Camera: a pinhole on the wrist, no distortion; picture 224 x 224 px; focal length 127.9 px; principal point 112.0 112.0 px. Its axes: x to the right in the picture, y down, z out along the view. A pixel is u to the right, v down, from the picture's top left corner.
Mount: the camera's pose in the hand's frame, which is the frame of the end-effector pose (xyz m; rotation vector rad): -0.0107 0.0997 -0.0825 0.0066 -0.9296 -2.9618
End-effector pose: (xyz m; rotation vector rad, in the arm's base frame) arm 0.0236 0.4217 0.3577 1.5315 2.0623 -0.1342
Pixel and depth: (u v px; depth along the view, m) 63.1 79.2 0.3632
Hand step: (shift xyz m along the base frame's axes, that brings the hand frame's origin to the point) 0.3906 0.1702 -0.0987
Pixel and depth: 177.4 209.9 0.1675
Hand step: 0.1452 -0.1019 -0.0404
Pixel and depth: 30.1 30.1 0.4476
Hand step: 0.5410 0.3786 -0.0799
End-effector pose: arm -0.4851 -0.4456 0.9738 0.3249 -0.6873 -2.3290
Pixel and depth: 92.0 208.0 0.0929
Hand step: 0.0349 -0.0509 0.0811
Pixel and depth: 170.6 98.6 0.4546
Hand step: 0.2727 0.0090 0.4473
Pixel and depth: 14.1 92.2 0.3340
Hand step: -0.0553 -0.3138 0.3130
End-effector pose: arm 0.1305 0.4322 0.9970 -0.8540 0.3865 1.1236
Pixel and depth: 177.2 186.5 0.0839
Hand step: -0.1193 -0.0041 0.0021
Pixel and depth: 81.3 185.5 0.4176
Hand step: -0.1477 0.3837 0.1329
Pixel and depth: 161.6 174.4 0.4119
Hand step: -0.2689 0.2045 0.2823
